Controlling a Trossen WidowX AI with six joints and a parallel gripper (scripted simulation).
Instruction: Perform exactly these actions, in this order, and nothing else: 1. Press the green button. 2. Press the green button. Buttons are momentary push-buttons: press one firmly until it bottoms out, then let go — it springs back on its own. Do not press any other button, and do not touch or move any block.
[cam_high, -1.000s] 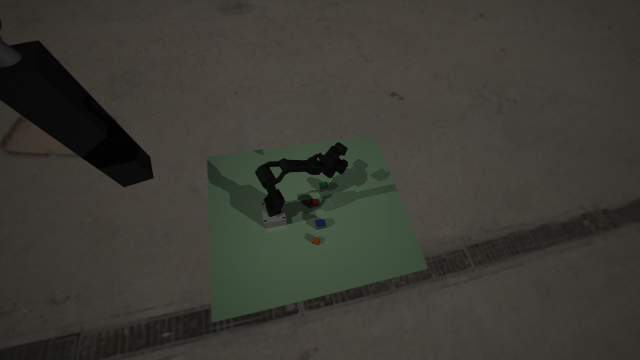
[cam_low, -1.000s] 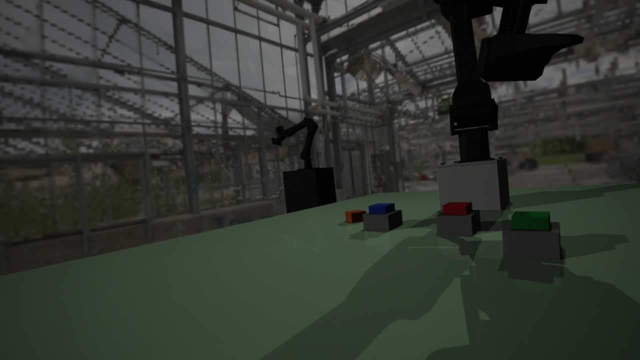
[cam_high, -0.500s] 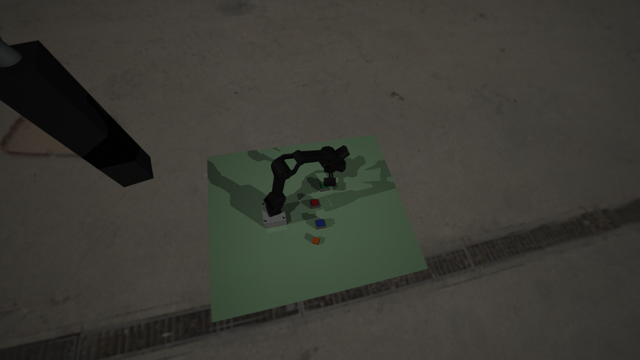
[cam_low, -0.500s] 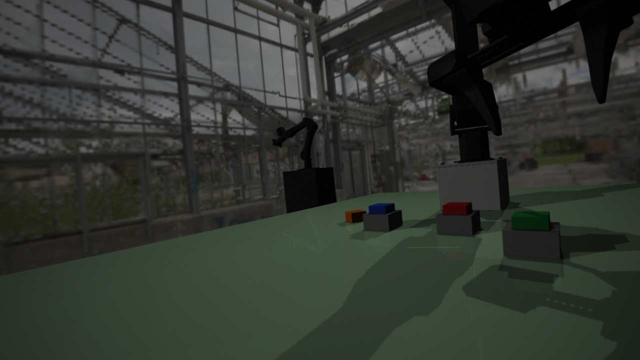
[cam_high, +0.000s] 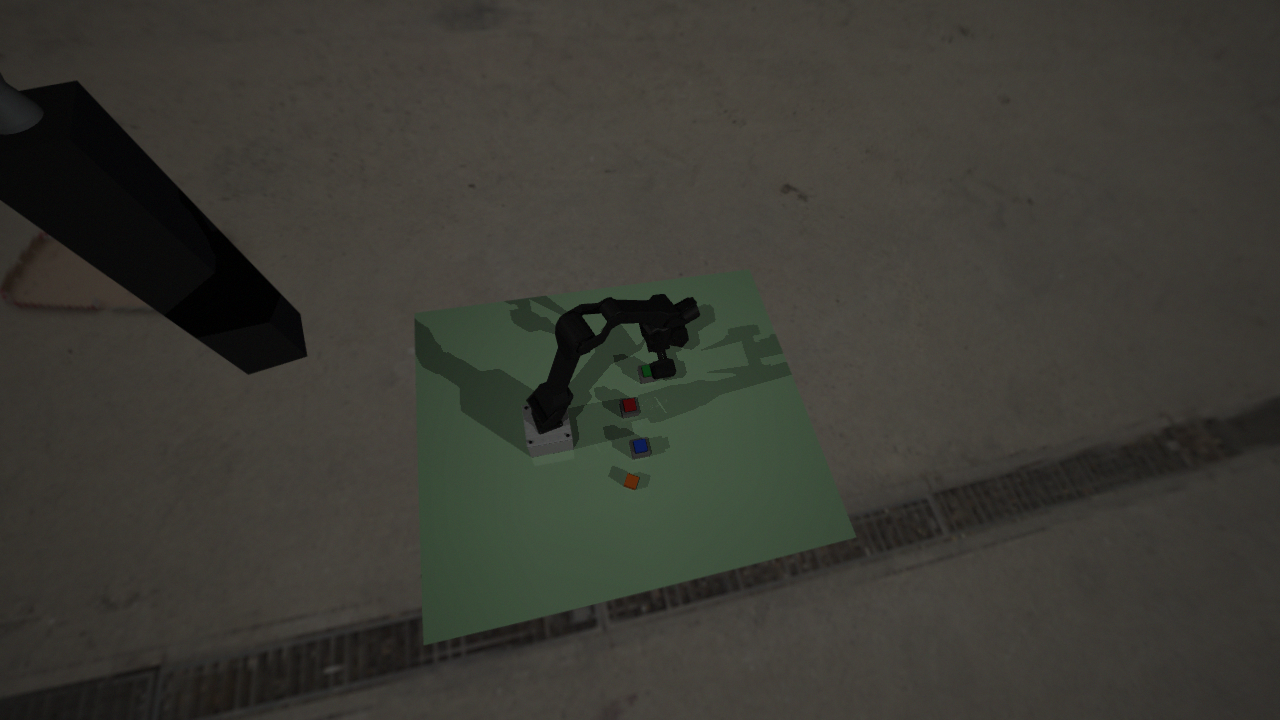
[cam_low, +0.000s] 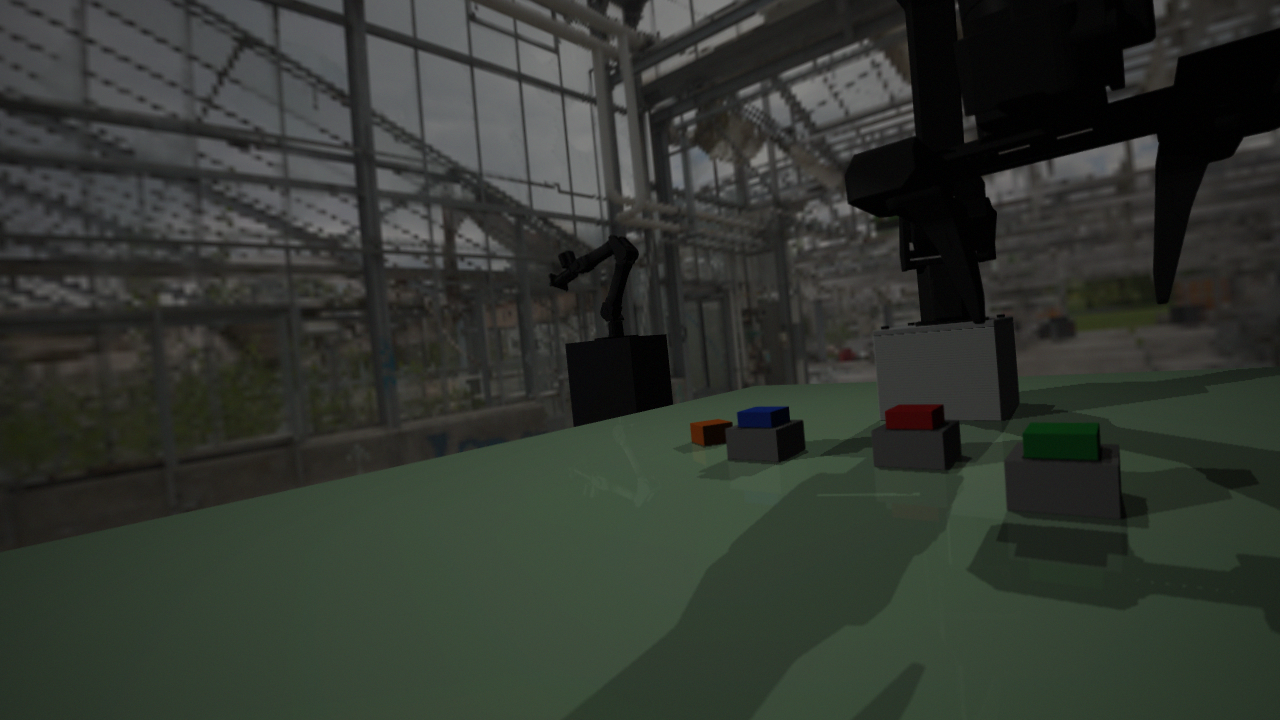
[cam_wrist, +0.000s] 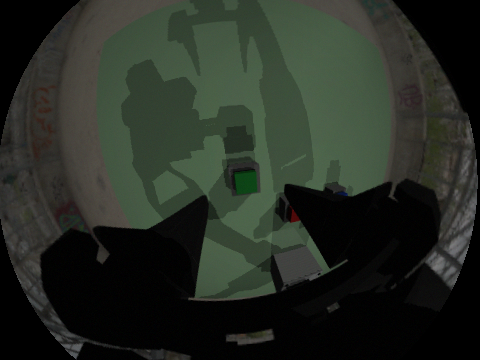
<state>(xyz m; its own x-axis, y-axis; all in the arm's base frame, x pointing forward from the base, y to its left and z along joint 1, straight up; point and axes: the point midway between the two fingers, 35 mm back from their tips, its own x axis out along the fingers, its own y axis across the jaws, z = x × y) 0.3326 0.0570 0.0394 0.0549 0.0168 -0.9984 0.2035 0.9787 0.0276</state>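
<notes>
The green button is 1 cm behind my gripper tip and 6 cm below it. Also, from my gripper tip: small orange block (18 cm behind, 28 cm to the right, 9 cm below); red button (11 cm behind, 8 cm to the right, 6 cm below); blue button (13 cm behind, 20 cm to the right, 6 cm below).
</notes>
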